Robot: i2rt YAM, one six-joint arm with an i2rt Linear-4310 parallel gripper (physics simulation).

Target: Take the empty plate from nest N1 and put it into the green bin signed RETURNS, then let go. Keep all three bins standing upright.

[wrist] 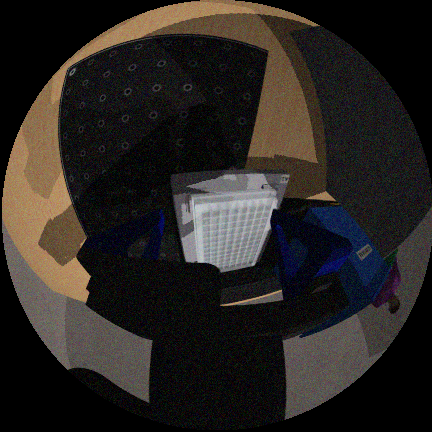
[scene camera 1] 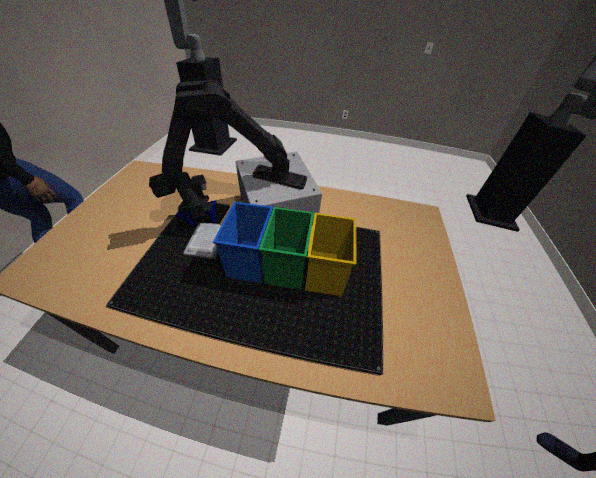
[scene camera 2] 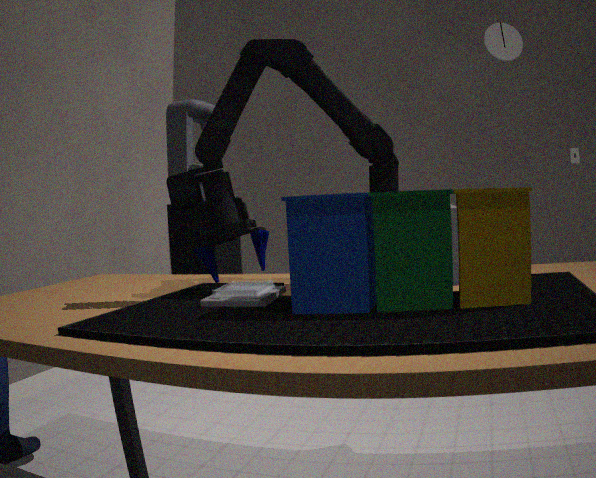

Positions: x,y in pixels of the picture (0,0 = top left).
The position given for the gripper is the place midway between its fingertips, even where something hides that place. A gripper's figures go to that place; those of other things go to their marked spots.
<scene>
The gripper (scene camera 2: 240,276): 114 cm from the lens. A blue bin (scene camera 2: 331,246): 88 cm from the lens. A white gridded plate (scene camera 2: 236,289): 104 cm from the lens. The marked spots on the white gridded plate and the blue bin are 23 cm apart.
</scene>
